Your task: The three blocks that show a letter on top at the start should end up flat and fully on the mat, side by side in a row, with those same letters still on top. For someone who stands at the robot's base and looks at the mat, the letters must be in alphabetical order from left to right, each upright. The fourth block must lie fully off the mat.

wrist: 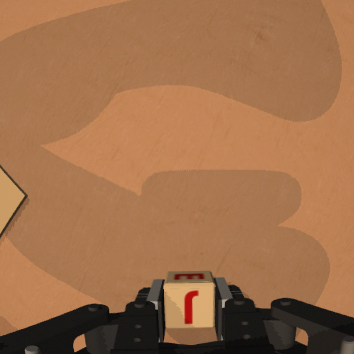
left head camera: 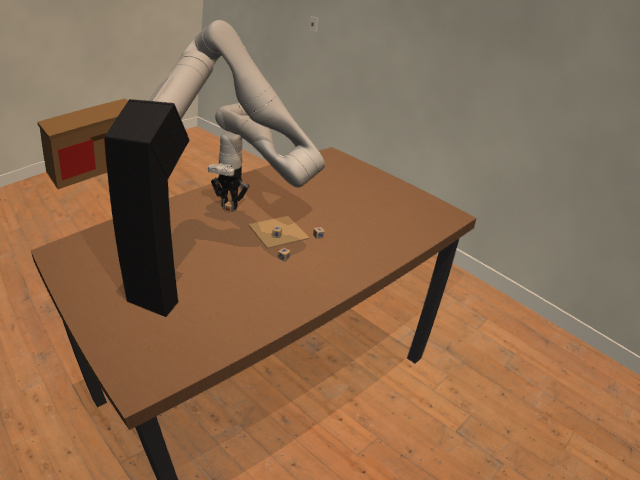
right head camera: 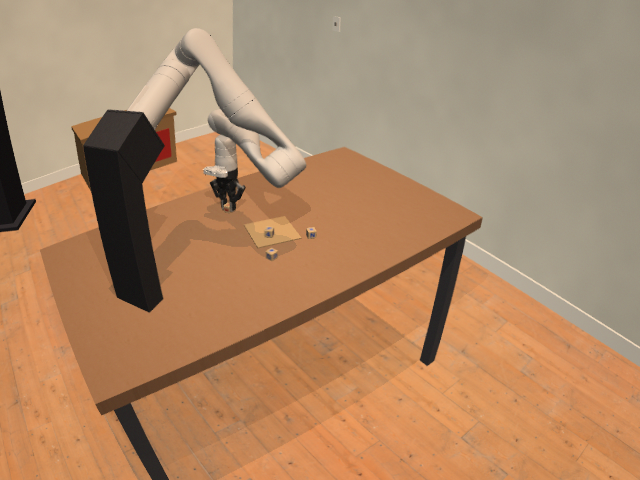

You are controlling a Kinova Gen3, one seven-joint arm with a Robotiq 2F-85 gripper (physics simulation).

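Frame: origin at the arm's base, x ahead, y left, z up, level; millimetres.
Where they show: gripper, between the fingertips: [wrist: 188,294] [left head camera: 229,209] [right head camera: 228,210]; arm's base, origin of its link: [left head camera: 159,119] [right head camera: 135,127].
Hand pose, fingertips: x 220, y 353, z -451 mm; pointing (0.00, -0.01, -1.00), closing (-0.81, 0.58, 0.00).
Observation:
Things, the pixels of their top centre, and the offset from my fingertips. Level surfaces: height alone.
- red-lettered block, centre of its top: [wrist: 189,307] 0 mm ahead, 0 mm left, 21 mm up
- mat, centre of its top: [left head camera: 278,230] [right head camera: 271,230] 130 mm ahead, 156 mm right, 0 mm up
- second blue-lettered block, centre of its top: [left head camera: 319,229] [right head camera: 311,229] 246 mm ahead, 201 mm right, 21 mm up
- brown table, height of its surface: 5 mm down
My gripper [left head camera: 229,206] [right head camera: 227,207] [wrist: 188,294] is shut on the red-lettered block [wrist: 189,312], down at the table's far side. A red J shows on its top, upside down in the wrist view, and a red E on one side. The mat [left head camera: 293,235] [right head camera: 285,233] [wrist: 9,197] lies apart from it. A blue-lettered block [left head camera: 277,231] [right head camera: 268,231] sits on the mat. A second blue-lettered block [left head camera: 318,233] [right head camera: 310,233] stands off the mat, just right of it. A third [left head camera: 283,254] [right head camera: 271,254] stands off its near edge. Their top letters are too small to read.
The brown table [left head camera: 248,310] [right head camera: 232,304] carries the black arm pedestal [left head camera: 142,222] [right head camera: 124,222] at its left side. The arm's elbow hangs above the table beyond the mat. A wooden cabinet [left head camera: 49,155] [right head camera: 81,149] stands on the floor behind.

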